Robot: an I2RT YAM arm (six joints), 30 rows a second.
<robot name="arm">
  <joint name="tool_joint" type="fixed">
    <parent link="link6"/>
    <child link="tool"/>
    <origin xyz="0 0 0" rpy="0 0 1.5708"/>
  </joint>
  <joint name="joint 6" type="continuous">
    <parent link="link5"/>
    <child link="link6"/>
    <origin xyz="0 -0.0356 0.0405" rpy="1.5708 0 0"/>
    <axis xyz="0 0 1"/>
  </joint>
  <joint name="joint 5" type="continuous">
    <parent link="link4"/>
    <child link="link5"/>
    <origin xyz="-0.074 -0.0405 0.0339" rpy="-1.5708 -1.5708 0"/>
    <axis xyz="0 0 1"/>
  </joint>
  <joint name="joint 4" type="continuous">
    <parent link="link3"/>
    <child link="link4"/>
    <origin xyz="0.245 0.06 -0.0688" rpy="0 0 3.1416"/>
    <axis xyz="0 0 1"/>
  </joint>
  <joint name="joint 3" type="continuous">
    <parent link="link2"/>
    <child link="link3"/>
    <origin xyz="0 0.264 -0.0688" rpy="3.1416 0 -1.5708"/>
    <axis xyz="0 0 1"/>
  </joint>
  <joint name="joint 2" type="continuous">
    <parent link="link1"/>
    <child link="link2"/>
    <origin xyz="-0.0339 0.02 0.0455" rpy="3.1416 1.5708 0"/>
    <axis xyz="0 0 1"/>
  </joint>
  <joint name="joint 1" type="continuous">
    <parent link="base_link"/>
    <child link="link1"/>
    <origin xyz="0 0 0.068" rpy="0 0 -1.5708"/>
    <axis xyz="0 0 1"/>
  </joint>
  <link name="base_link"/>
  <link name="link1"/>
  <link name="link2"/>
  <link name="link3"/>
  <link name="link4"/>
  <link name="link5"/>
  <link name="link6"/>
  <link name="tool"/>
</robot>
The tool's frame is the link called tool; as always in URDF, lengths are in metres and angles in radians. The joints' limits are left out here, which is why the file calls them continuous.
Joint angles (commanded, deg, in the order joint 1, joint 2, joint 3, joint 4, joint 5, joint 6), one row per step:
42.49, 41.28, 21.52, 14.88, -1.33, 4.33
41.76, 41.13, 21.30, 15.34, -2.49, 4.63
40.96, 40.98, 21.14, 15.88, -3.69, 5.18
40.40, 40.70, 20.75, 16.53, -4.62, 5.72
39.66, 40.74, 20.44, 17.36, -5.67, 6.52
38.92, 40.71, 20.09, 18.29, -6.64, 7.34
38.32, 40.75, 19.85, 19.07, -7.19, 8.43
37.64, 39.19, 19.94, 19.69, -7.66, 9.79
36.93, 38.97, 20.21, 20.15, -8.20, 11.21
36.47, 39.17, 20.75, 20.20, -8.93, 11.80
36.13, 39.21, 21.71, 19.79, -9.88, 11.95
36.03, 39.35, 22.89, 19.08, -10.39, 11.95
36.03, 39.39, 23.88, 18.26, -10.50, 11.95
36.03, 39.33, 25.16, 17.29, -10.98, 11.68
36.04, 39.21, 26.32, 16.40, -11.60, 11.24
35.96, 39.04, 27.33, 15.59, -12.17, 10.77
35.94, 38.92, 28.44, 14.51, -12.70, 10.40
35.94, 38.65, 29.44, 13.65, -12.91, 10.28
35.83, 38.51, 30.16, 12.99, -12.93, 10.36
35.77, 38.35, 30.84, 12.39, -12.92, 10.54
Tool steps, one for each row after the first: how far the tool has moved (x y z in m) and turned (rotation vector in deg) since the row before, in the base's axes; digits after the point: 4 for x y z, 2 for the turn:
0.0007, -0.0015, -0.0001, 0.55, -0.02, 0.40
0.0009, -0.0016, 0.0004, 0.81, 0.04, 0.36
0.0001, -0.0015, -0.0004, 0.78, 0.01, 0.33
0.0011, -0.0013, -0.0005, 0.92, 0.24, 0.26
0.0009, -0.0015, -0.0003, 1.00, 0.14, 0.19
0.0010, -0.0012, -0.0001, 1.09, 0.40, -0.09
-0.0018, -0.0037, 0.0060, 2.36, -0.82, -0.23
0.0008, -0.0017, 0.0032, 1.57, 0.25, -0.15
0.0011, -0.0004, 0.0029, 0.63, 0.09, 0.29
0.0005, -0.0002, 0.0051, 0.38, -0.32, 0.61
0.0005, 0.0004, 0.0057, 0.18, -0.28, 0.41
0.0002, 0.0002, 0.0046, 0.07, -0.11, 0.11
-0.0003, 0.0001, 0.0064, 0.01, -0.51, 0.47
-0.0006, 0.0000, 0.0059, -0.10, -0.66, 0.60
-0.0007, -0.0004, 0.0053, -0.13, -0.67, 0.46
-0.0007, -0.0002, 0.0053, -0.19, -0.42, 0.48
-0.0011, -0.0006, 0.0054, 0.15, -0.43, 0.20
-0.0004, -0.0007, 0.0036, 0.17, -0.10, -0.08
-0.0006, -0.0007, 0.0036, 0.26, -0.06, -0.06

